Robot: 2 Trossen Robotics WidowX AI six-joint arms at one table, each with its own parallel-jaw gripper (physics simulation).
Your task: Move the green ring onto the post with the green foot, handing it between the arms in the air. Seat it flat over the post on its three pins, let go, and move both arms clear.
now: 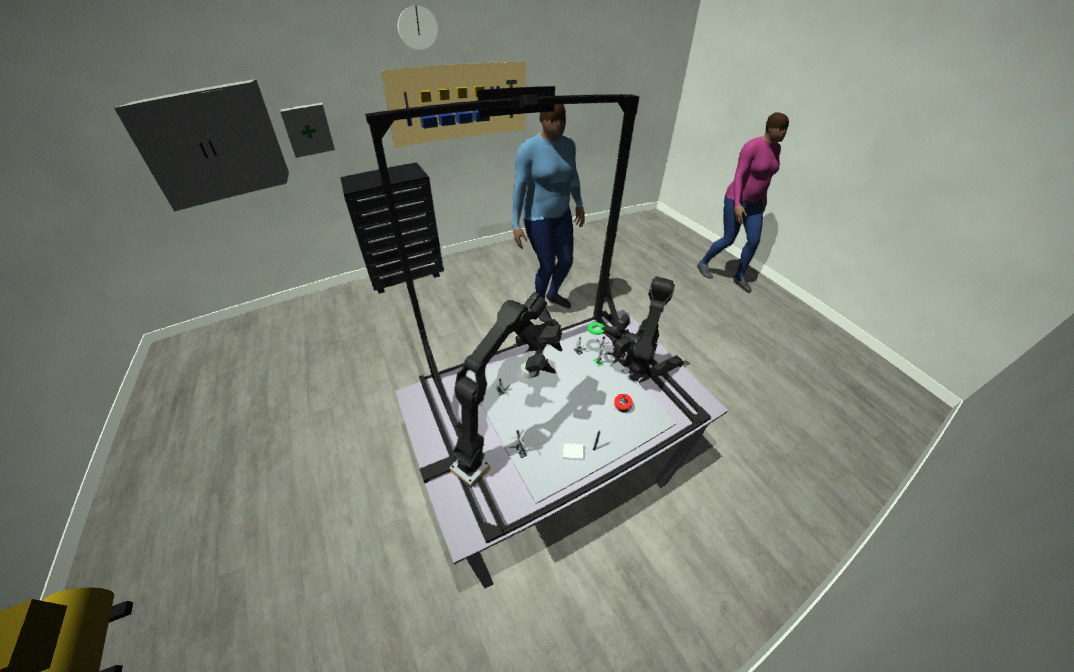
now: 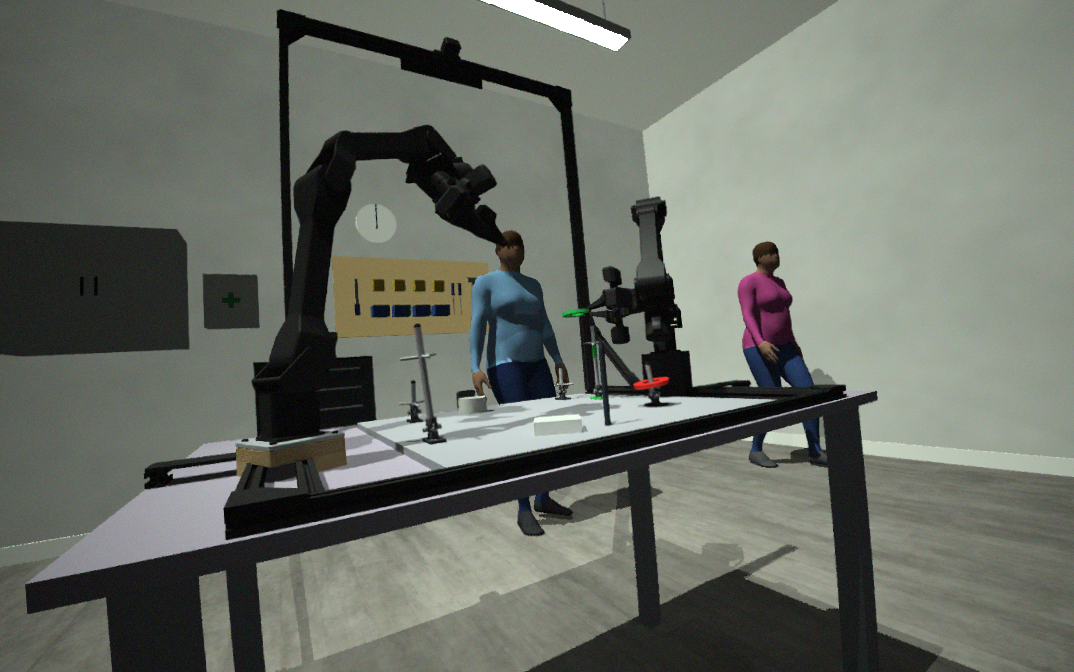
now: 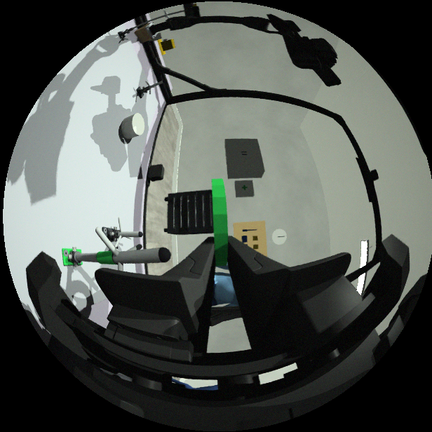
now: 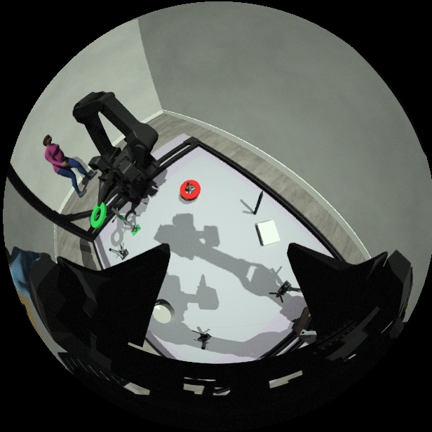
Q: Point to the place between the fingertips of my right gripper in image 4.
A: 231, 250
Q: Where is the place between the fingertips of my left gripper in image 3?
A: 219, 242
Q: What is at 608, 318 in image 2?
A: My left gripper.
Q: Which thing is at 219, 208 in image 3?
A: A green ring.
